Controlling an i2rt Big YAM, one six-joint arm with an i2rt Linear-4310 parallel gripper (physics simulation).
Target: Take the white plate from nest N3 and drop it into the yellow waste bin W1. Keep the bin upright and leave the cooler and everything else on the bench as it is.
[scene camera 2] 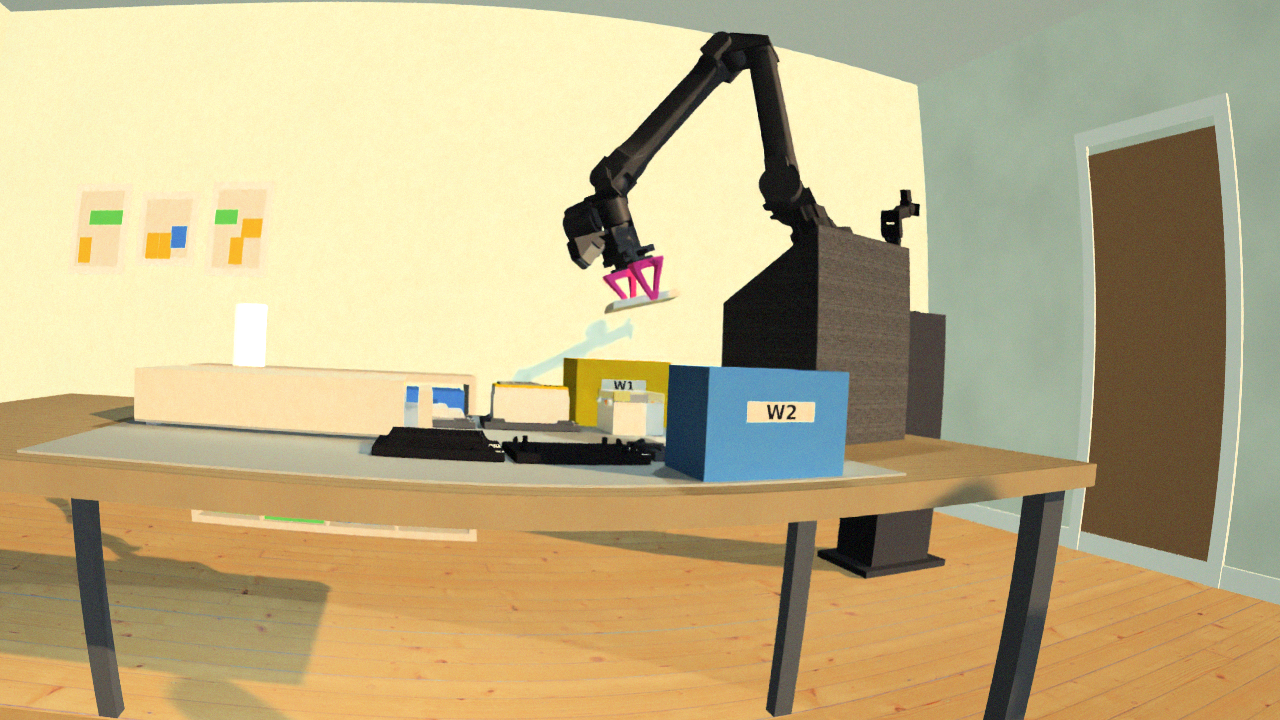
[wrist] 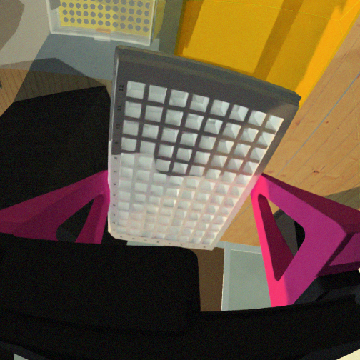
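Pixels of known places: gripper, between the fingertips: [scene camera 2: 643, 303]; arm's base, origin of its link: [scene camera 2: 822, 253].
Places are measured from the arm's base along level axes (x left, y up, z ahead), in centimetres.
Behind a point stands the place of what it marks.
The white plate [scene camera 2: 640, 300] {y -8.6, x -23.3, z 24.9 cm} [wrist: 185, 165], a rectangular plate with a grid of square wells, is held between the magenta fingers of my gripper [scene camera 2: 633, 295] {y -8.8, x -27.5, z 23.2 cm} [wrist: 180, 178]. The gripper is shut on its two long sides. In the scene view the plate hangs slightly tilted, high above the bench and above the yellow waste bin W1 [scene camera 2: 581, 390] {y -25.1, x -24.9, z 34.8 cm} [wrist: 225, 35]. The bin stands upright. In the wrist view the bin shows behind the plate's far end, which hides part of it. Nest N3 cannot be told apart here.
The blue bin W2 [scene camera 2: 760, 447] {y -27.9, x 39.0, z 28.6 cm} stands at the bench's front right. A clear box with a yellow rack [scene camera 2: 623, 414] {y -28.2, x -9.9, z 30.8 cm} [wrist: 102, 17] stands by W1. A white box with a yellow top [scene camera 2: 529, 404] {y -27.3, x -14.6, z 45.7 cm}, black nests [scene camera 2: 438, 443] {y -29.8, x 23.9, z 62.3 cm} [scene camera 2: 580, 451] {y -30.3, x 23.0, z 44.8 cm} and a long beige unit [scene camera 2: 286, 398] {y -26.4, x 10.5, z 84.7 cm} are further left.
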